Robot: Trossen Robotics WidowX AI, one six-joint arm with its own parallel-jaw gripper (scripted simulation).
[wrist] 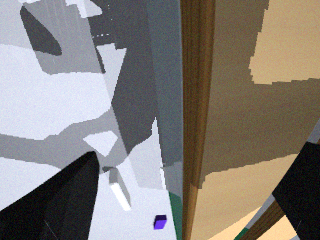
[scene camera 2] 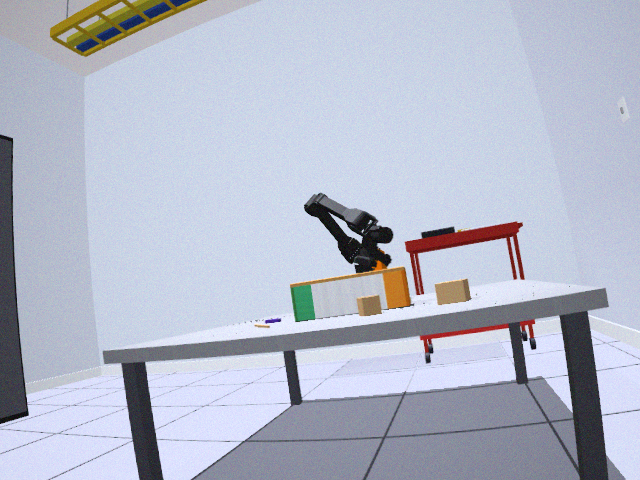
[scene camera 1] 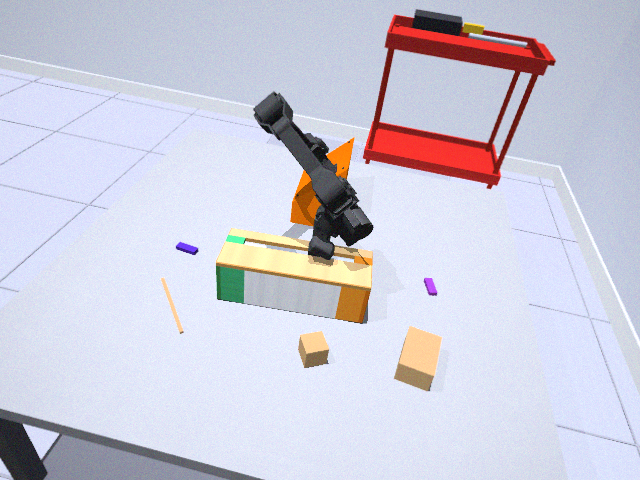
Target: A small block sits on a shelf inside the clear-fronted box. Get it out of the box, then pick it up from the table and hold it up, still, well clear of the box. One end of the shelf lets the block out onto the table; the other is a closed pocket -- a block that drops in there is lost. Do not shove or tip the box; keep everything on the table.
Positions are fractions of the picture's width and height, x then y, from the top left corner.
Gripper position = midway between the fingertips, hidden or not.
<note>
I see my gripper (scene camera 1: 0.49, 0.53).
My gripper also shows in the wrist view (wrist: 0.54, 0.61).
</note>
